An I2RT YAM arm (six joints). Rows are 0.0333 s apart.
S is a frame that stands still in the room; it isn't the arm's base.
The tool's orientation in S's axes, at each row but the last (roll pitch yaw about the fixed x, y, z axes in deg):
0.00 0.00 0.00
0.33 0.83 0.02
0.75 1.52 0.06
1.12 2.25 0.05
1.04 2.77 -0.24
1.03 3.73 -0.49
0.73 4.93 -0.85
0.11 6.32 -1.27
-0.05 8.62 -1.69
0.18 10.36 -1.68
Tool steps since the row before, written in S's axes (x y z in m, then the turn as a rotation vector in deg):
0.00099 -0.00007 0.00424 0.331 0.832 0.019
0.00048 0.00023 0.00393 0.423 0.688 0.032
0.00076 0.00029 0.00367 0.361 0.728 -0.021
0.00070 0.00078 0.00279 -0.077 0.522 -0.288
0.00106 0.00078 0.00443 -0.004 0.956 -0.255
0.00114 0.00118 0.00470 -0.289 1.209 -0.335
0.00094 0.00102 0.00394 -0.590 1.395 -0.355
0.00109 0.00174 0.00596 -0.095 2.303 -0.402
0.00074 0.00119 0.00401 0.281 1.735 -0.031
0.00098 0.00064 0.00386 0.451 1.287 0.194
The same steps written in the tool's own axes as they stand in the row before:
0.00099 -0.00007 0.00424 0.331 0.832 0.019
0.00042 0.00025 0.00394 0.423 0.688 0.034
0.00066 0.00034 0.00368 0.362 0.727 -0.021
0.00059 0.00083 0.00280 -0.065 0.516 -0.301
0.00084 0.00087 0.00446 0.004 0.951 -0.272
0.00082 0.00128 0.00474 -0.277 1.200 -0.375
0.00058 0.00108 0.00399 -0.578 1.381 -0.424
0.00039 0.00178 0.00604 -0.101 2.300 -0.420
0.00010 0.00121 0.00407 0.232 1.743 0.005
0.00025 0.00068 0.00397 0.371 1.300 0.261

